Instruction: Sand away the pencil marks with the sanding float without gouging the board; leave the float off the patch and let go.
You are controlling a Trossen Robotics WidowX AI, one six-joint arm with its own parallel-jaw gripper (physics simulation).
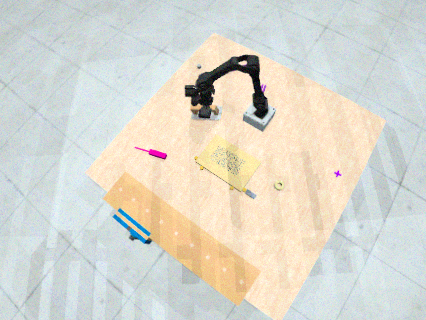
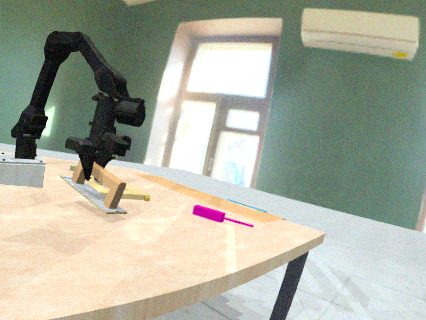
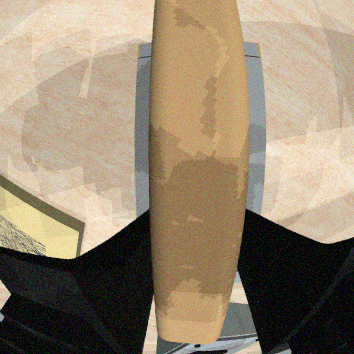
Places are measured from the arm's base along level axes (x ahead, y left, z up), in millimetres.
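Pixels of known places: gripper, fingertip midpoint: [image 1: 208, 110] [image 2: 91, 180] [image 3: 193, 210]; arm's base, link origin: [image 1: 260, 113] [image 2: 24, 157].
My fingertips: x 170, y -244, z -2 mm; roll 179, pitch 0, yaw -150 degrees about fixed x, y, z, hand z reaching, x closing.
Observation:
Ahead of a thing's pixels: the offset from my fingertips to its top centre. "pt": to the spot under its first point.
The sanding float {dx +9, dy -20, dz +55 mm} [image 1: 215, 111] [image 2: 94, 197] [image 3: 258, 105] is a grey plate with a wooden handle {pt dx +19, dy -64, dz +19 mm} [image 2: 107, 179] [image 3: 198, 158]. My gripper [image 1: 205, 110] [image 2: 86, 173] [image 3: 193, 210] is shut on that handle, one finger on each side. The float seems tilted and a little off the table, left of the arm's base [image 1: 259, 115]. The yellow board {dx +157, dy +267, dz -55 mm} [image 1: 251, 166] [image 2: 132, 192] [image 3: 38, 218] lies apart from the float, toward the table's middle. Dark pencil marks [image 1: 229, 160] [image 3: 17, 239] cover its centre patch.
A magenta screwdriver {dx +387, dy -118, dz -45 mm} [image 1: 154, 153] [image 2: 208, 213] lies left of the board. A yellow ring {dx +93, dy +561, dz -48 mm} [image 1: 279, 185] and a small grey piece {pt dx +220, dy +473, dz -59 mm} [image 1: 251, 193] lie to its right. A purple cross {pt dx -166, dy +778, dz -69 mm} [image 1: 337, 173] marks the far right. An orange dotted strip [image 1: 180, 235] with a blue vise {pt dx +749, dy +98, dz -76 mm} [image 1: 132, 226] runs along the near edge.

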